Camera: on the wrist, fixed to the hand. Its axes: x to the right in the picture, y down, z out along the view.
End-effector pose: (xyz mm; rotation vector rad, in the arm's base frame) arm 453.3 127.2 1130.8 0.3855 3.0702 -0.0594
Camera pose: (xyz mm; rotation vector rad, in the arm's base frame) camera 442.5 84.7 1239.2 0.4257 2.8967 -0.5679
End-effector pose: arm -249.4 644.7 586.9 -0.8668 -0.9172 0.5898
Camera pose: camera -156.0 574.4 589.7 -0.5484 -0.9139 0.8213
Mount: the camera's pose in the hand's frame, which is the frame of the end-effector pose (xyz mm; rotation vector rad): -5.5 -47.3 -106.8 0.3280 -0.1552 0.0355
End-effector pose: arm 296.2 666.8 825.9 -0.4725 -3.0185 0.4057
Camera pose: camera 298.1 648.2 941.3 0.4735 2.9121 -0.9329
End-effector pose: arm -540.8 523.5 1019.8 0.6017 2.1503 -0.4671
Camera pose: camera -631.4 538.9 1092.1 0.7562 1.9264 -0.8291
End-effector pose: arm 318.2 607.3 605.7 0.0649 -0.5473 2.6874
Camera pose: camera 345.2 686.3 523.8 0.3594 -0.1469 2.7960
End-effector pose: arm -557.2 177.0 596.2 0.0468 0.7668 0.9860
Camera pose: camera -588.6 114.1 502.8 0.4178 0.7796 0.8708
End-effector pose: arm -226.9 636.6 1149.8 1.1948 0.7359 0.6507
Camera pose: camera -312.0 682.3 1083.9 1.5441 0.7082 0.4701
